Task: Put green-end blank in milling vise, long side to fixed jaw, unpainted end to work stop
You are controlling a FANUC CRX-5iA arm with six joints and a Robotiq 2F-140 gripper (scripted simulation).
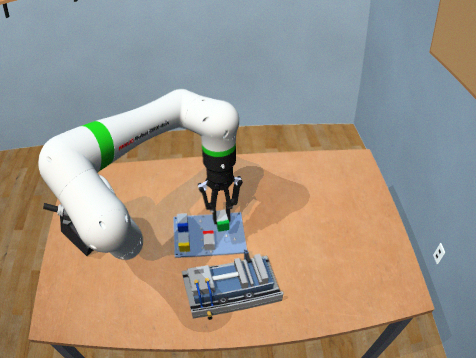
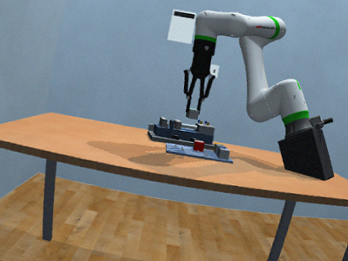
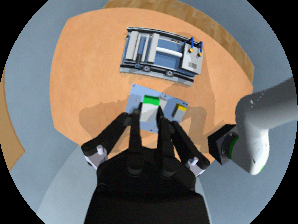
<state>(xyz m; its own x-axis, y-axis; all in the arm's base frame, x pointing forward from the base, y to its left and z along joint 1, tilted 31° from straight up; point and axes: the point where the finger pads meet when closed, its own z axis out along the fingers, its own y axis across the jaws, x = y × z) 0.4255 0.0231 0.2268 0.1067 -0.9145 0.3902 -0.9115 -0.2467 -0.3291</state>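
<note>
The grey jaw block is 17 cm to the right of my hand, 10 cm below it and 4 cm ahead of it. The rest, counted from my hand: red-ended blank (16 cm below, 5 cm behind, 2 cm to the left); plate (18 cm below, 6 cm to the left, 4 cm behind); green-ended blank (3 cm below).
</note>
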